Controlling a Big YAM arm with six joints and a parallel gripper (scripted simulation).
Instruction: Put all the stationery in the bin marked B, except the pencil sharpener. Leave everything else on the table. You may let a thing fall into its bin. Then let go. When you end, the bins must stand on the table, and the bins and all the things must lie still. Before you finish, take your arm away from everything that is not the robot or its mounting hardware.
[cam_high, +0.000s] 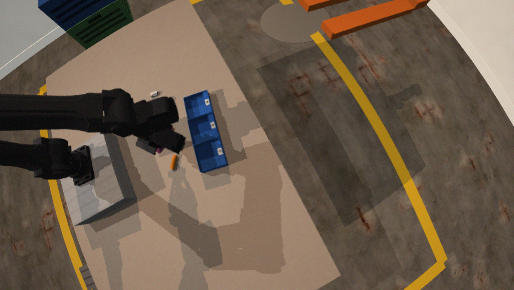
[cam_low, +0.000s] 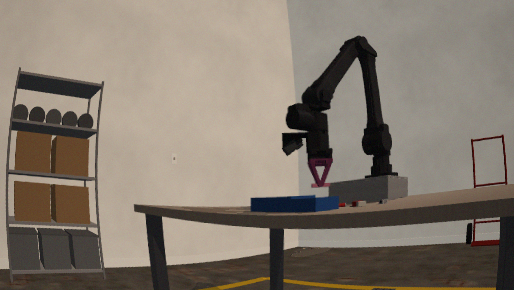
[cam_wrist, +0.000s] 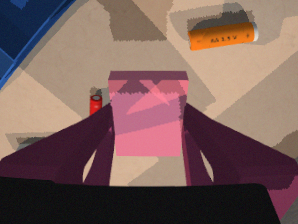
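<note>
My hand is 110 mm short of the joined blue bins and 50 mm above it. From my hand the other things lie so: pink eraser block: right at my hand; then orange stick: 60 mm to the right, 60 mm below, 20 mm behind; then small red piece: 70 mm to the left, 70 mm below.
</note>
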